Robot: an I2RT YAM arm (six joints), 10 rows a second.
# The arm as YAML. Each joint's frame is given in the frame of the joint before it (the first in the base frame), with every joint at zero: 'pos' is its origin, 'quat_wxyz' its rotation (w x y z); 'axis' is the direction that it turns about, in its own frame. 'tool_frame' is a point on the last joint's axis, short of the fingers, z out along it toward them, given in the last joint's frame.
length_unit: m
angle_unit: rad
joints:
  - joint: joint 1
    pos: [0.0, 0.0, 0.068]
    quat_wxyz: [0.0, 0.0, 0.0, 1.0]
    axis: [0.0, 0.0, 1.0]
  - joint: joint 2
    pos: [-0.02, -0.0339, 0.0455]
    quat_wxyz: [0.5, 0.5, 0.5, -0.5]
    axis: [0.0, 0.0, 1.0]
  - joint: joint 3
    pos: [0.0, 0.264, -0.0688]
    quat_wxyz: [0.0, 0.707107, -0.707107, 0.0]
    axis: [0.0, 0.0, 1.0]
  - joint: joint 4
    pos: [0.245, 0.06, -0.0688]
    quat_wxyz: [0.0, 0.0, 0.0, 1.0]
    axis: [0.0, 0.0, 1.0]
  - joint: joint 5
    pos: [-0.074, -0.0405, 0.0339]
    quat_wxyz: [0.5, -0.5, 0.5, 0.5]
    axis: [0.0, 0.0, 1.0]
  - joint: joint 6
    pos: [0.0, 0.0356, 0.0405]
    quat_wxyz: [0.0, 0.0, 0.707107, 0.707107]
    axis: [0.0, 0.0, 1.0]
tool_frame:
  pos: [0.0, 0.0, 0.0]
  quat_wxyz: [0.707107, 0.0, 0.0, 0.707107]
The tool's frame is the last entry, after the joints.
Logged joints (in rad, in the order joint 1, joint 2, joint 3, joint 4, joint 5, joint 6), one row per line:
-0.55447 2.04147 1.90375 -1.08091 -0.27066 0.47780
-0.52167 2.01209 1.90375 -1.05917 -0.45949 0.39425
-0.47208 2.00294 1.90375 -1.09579 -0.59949 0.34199
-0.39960 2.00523 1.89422 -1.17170 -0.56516 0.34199
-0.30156 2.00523 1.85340 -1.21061 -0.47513 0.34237
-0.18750 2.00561 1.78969 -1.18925 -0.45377 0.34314
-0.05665 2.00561 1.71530 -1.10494 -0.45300 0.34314
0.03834 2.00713 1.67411 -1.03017 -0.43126 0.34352
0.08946 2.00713 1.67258 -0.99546 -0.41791 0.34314
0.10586 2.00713 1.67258 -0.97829 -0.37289 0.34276
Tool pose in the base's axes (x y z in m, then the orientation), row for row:
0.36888 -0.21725 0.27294 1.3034 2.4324 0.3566
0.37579 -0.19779 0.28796 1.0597 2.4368 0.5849
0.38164 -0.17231 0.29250 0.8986 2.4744 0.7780
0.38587 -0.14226 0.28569 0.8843 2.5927 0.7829
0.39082 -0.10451 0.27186 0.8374 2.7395 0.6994
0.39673 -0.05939 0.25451 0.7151 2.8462 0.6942
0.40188 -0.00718 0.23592 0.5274 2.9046 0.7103
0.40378 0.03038 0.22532 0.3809 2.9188 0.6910
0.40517 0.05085 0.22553 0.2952 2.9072 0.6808
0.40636 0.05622 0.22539 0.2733 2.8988 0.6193
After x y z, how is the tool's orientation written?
As a rotation vector, in radians.
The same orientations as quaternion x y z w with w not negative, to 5 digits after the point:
0.46089 0.86011 0.12610 0.17856
0.38089 0.87586 0.21023 0.20882
0.32094 0.88374 0.27787 0.19696
0.30707 0.90031 0.27186 0.14576
0.28266 0.92472 0.23608 0.09626
0.23666 0.94194 0.22974 0.06293
0.17346 0.95529 0.23361 0.05260
0.12576 0.96367 0.22814 0.05898
0.09814 0.96652 0.22634 0.07053
0.09150 0.97050 0.20734 0.08231

